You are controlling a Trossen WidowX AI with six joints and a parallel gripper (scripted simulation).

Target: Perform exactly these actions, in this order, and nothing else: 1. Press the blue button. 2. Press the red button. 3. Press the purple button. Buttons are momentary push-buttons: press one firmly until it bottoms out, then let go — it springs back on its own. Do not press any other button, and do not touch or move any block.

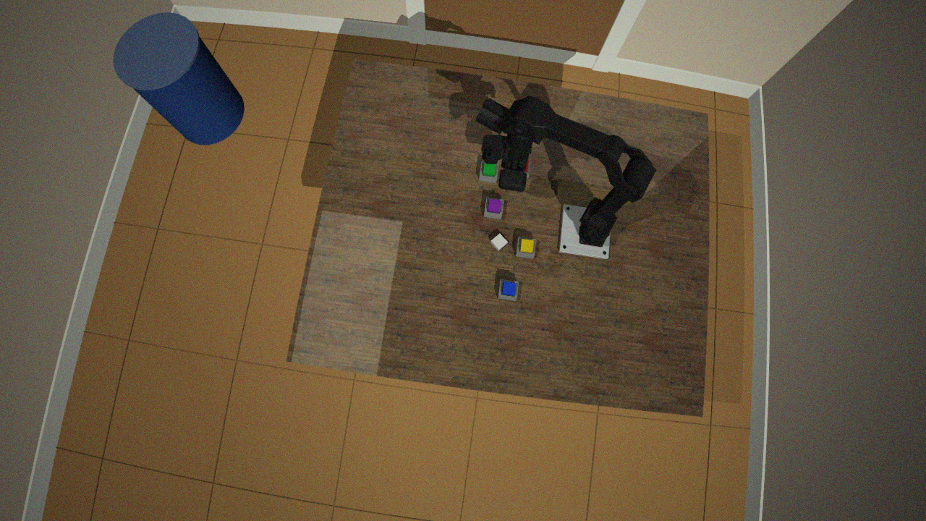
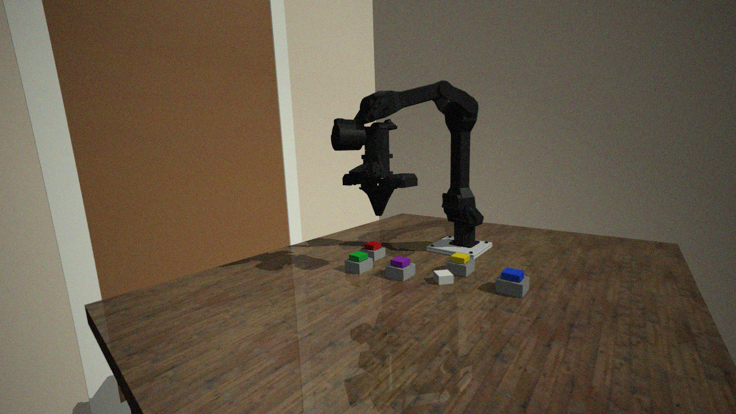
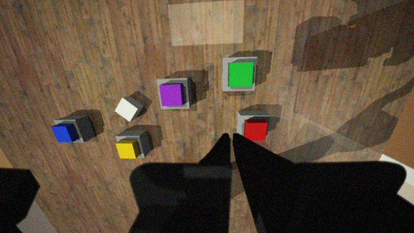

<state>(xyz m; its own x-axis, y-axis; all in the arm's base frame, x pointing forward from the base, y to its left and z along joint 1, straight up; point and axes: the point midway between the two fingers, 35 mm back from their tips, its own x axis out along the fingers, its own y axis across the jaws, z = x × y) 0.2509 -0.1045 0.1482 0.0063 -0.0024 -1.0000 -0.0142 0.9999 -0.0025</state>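
Now: the red button 90 mm below my gripper tip, 50 mm to the right of it and 40 mm behind it. From my gripper tip the other things lie so: green button: 90 mm below, 50 mm ahead, 20 mm to the right; then small white block: 170 mm to the left, 120 mm below; then purple button: 90 mm below, 80 mm to the left, 20 mm ahead.
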